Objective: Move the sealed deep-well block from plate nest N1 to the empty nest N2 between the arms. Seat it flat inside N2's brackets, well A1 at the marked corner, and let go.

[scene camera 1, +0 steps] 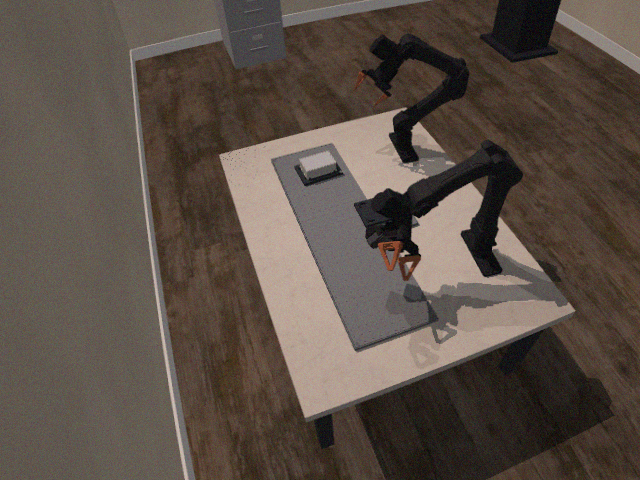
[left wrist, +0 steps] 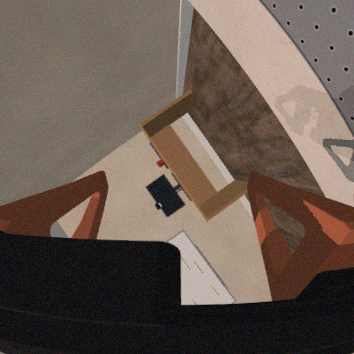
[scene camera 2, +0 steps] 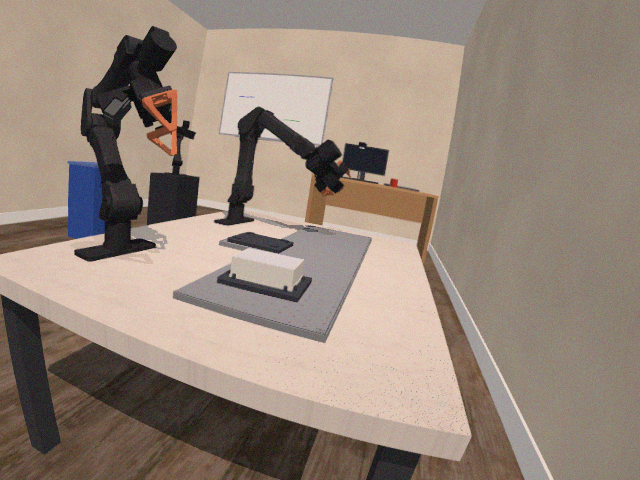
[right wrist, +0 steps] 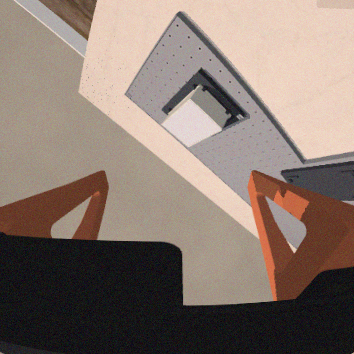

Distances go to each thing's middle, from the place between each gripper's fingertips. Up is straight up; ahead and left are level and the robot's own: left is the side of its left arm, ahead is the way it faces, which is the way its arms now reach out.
The dark nest (scene camera 2: pixel 250 239) is 41 cm to the right of my left hand, 19 cm below it and 14 cm behind it. Also, from my left hand: white block (scene camera 2: pixel 261 267) (70 cm to the right, 16 cm below, 1 cm ahead).
My right hand is 22 cm short of the white block, 22 cm above it and 6 cm to the right of it. From my right hand the other things lie so: dark nest 35 cm to the left, 24 cm below, 7 cm ahead.
